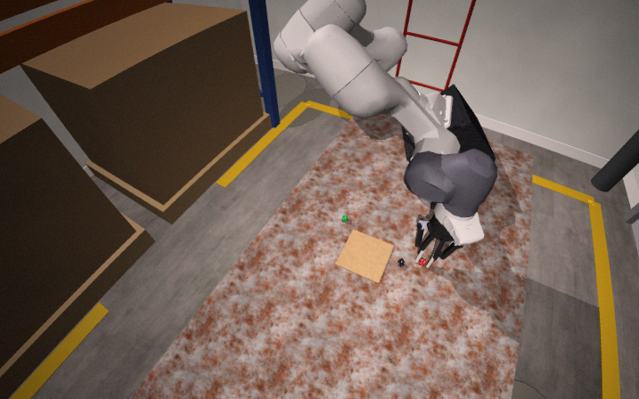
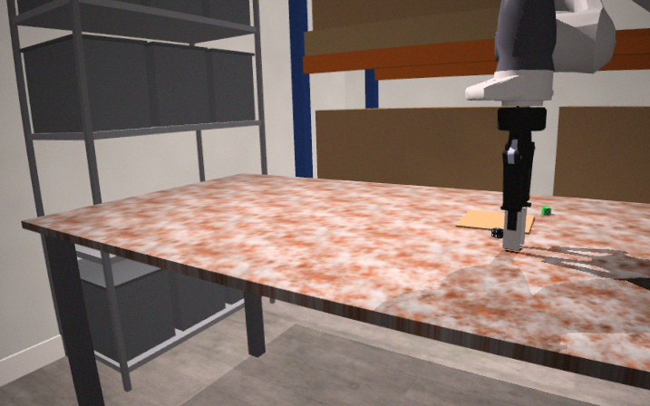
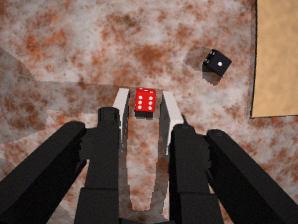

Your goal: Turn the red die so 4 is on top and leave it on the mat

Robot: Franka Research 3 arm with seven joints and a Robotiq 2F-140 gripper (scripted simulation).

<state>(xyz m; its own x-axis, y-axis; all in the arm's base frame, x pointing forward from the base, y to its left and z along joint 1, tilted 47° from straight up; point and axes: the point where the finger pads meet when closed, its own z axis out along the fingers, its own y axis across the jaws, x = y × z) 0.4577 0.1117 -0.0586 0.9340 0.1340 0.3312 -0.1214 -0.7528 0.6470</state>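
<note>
Now: the red die 3 cm below my hand and 1 cm ahead of it. From my hand the other things lie so: green die (28 cm to the right, 4 cm behind, 3 cm below); then tan mat (17 cm to the right, 5 cm ahead, 4 cm below); then black die (6 cm to the right, 3 cm below, 3 cm ahead).
</note>
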